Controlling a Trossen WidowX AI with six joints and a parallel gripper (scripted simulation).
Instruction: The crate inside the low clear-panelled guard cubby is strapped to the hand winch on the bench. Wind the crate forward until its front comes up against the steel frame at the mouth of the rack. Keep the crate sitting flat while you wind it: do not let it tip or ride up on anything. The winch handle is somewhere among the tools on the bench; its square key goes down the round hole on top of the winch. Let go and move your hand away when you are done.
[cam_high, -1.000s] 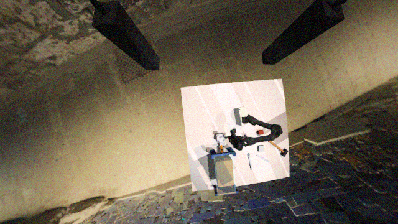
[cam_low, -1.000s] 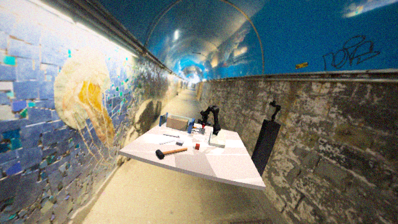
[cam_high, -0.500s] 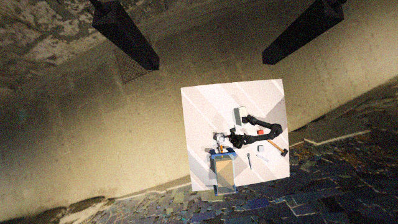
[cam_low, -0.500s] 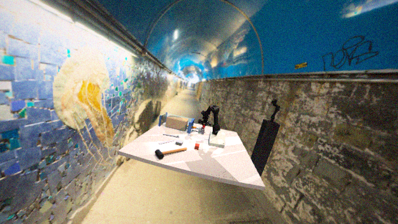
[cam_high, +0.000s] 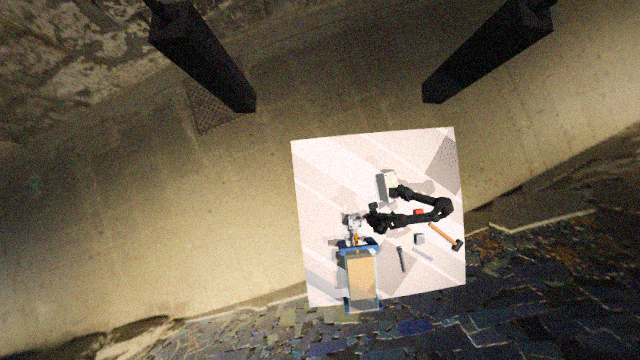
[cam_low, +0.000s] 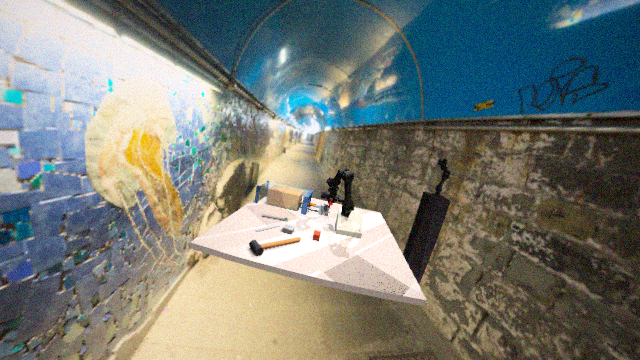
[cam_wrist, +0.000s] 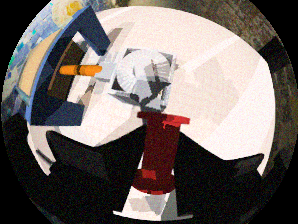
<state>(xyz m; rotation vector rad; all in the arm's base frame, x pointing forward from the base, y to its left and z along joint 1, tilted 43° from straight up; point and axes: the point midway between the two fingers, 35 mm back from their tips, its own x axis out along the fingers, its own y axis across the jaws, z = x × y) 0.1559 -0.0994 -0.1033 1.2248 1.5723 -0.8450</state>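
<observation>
Right now my gripper tip is 30 mm above the winch handle, 20 mm to the left of it and 20 mm short of it. Round my gripper tip: hand winch (100 mm below, 80 mm to the right, 30 mm ahead); then blue steel frame (210 mm ahead, 50 mm to the right, 30 mm below); then dark red knob (10 mm to the left).
</observation>
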